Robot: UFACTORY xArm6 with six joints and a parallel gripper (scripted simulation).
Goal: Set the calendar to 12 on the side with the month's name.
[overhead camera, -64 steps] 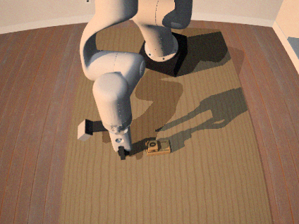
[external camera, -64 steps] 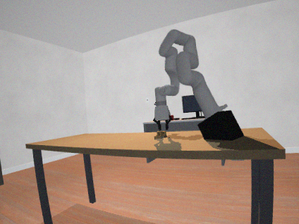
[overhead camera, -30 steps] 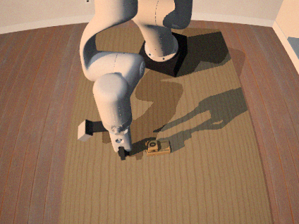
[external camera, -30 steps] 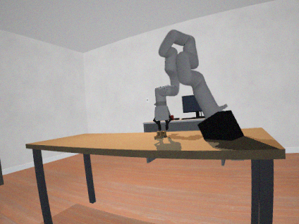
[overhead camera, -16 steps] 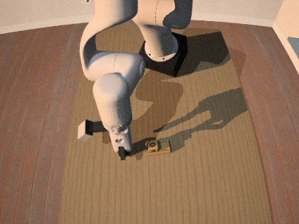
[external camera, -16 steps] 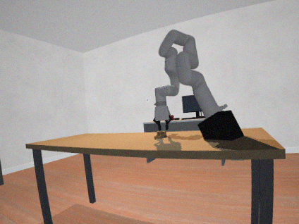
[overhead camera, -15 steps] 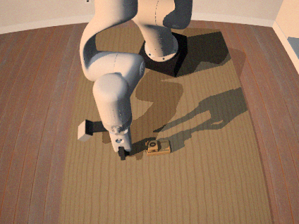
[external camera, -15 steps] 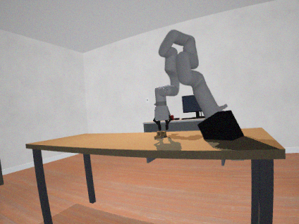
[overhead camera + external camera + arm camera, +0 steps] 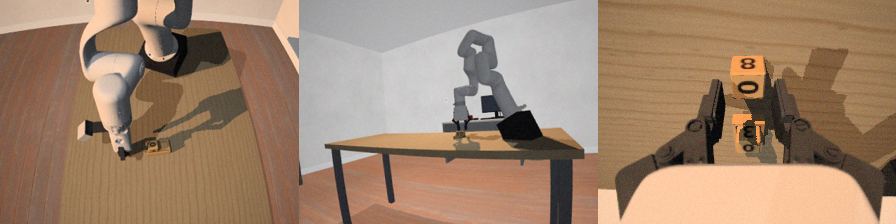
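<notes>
Right now my hand is 9 cm to the right of the number cube and 3 cm above it. Round my hand: tray: 11 cm to the left, 5 cm below.
</notes>
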